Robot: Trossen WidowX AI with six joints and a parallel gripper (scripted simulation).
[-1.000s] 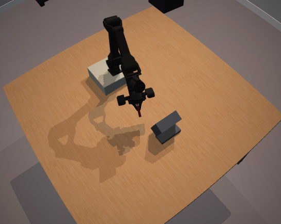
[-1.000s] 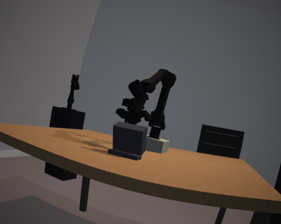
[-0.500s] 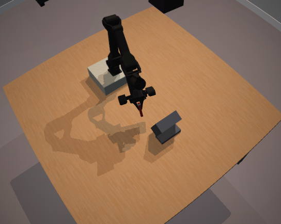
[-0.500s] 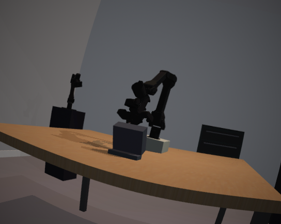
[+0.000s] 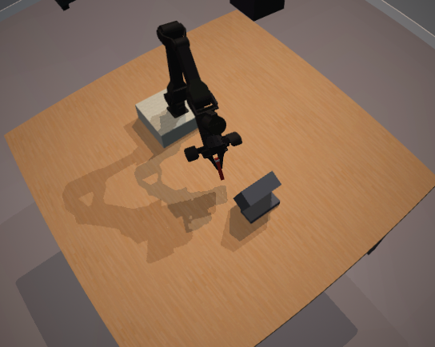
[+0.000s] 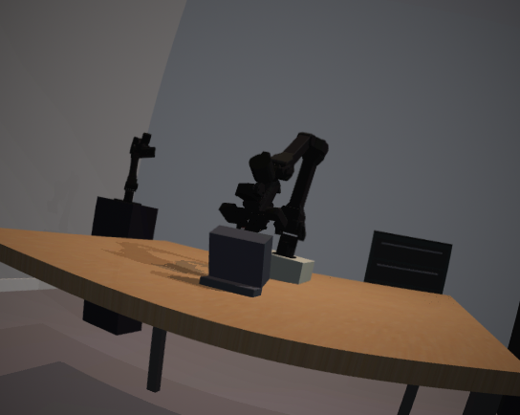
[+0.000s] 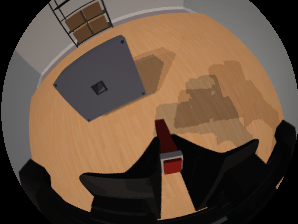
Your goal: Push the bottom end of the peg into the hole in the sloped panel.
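My gripper tip is 13 cm short of the dark sloped panel, 6 cm to the right of it and 3 cm above it. Also, from my gripper tip: dark red peg (1 cm behind, 1 cm above).
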